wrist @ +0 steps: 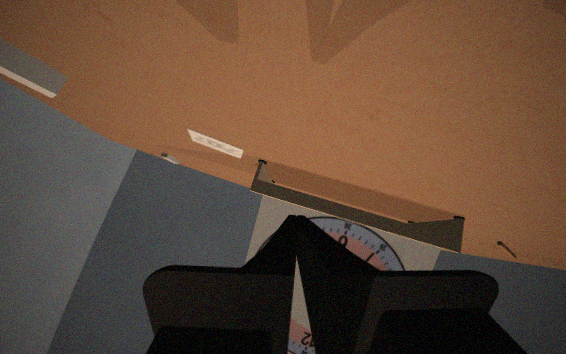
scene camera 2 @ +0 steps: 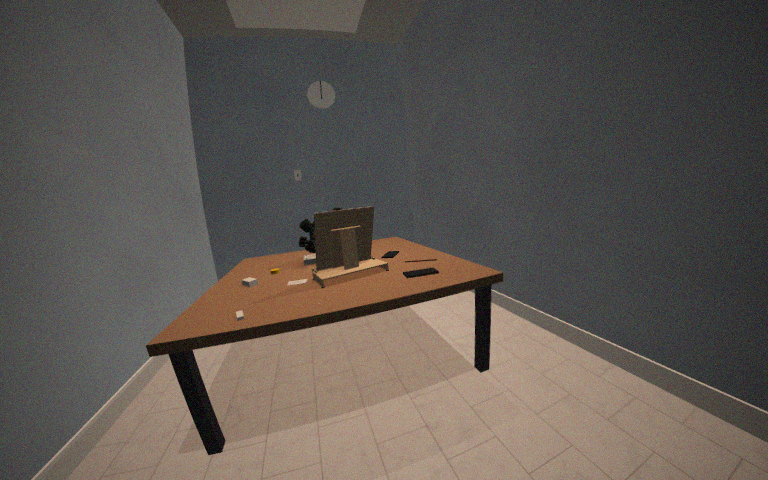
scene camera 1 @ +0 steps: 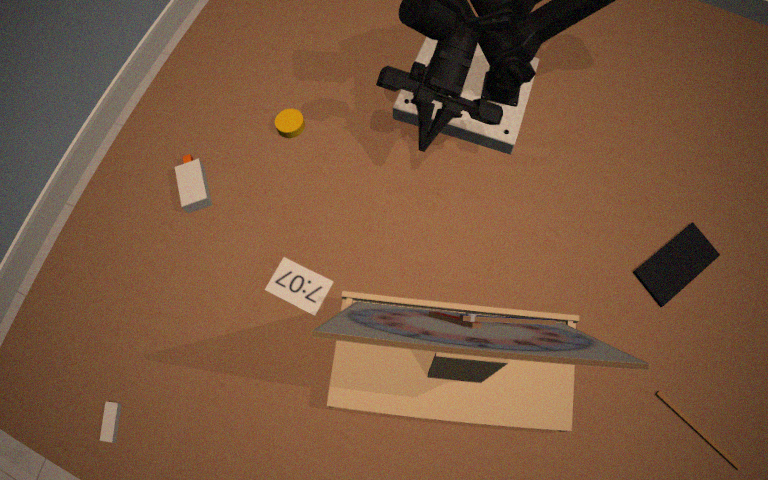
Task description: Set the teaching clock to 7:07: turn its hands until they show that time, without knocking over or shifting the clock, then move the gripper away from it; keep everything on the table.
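Places are measured from the arm's base along level axes (x back, y left, z down), in millimetres.
Pixels of known places: gripper, fingertip midpoint: (wrist: pixel 295 222) (scene camera 1: pixel 421 151); arm's base, origin of the base link: (scene camera 1: pixel 501 89).
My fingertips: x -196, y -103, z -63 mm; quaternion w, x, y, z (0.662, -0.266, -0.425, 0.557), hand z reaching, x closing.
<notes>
Ahead of a thing's pixels: the offset from my fingertips to its top centre.
The teaching clock (scene camera 1: pixel 481 337) (scene camera 2: pixel 328 243) (wrist: pixel 385 261) stands upright on its wooden stand (scene camera 1: pixel 453 410). In scene camera 1 its face is steeply foreshortened; a reddish hand {dz -106, dx -253, dy +94 mm} (scene camera 1: pixel 447 316) points left from the hub. The other hand is hard to make out, so the time shown cannot be read. In the wrist view the fingers cover much of the dial and both hands. My gripper (scene camera 1: pixel 422 148) (wrist: pixel 295 222) is shut and empty, near the robot's base and well apart from the clock. The white 7:07 card {dz +89, dx -219, dy -139 mm} (scene camera 1: pixel 299 285) (scene camera 2: pixel 297 281) (wrist: pixel 215 143) lies beside the stand.
A yellow disc {dz +71, dx +54, dy -243 mm} (scene camera 1: pixel 289 121) (scene camera 2: pixel 275 271), white box {dz +62, dx -93, dy -372 mm} (scene camera 1: pixel 192 183) (scene camera 2: pixel 249 281) and small white block {dz +78, dx -504, dy -363 mm} (scene camera 1: pixel 109 421) (scene camera 2: pixel 239 314) lie left. A black slab {dz +82, dx -47, dy +444 mm} (scene camera 1: pixel 676 264) (scene camera 2: pixel 390 254), thin stick {dz +83, dx -305, dy +501 mm} (scene camera 1: pixel 696 430) (scene camera 2: pixel 420 260) and black keyboard-like object {dz +82, dx -485, dy +386 mm} (scene camera 2: pixel 420 272) lie right.
</notes>
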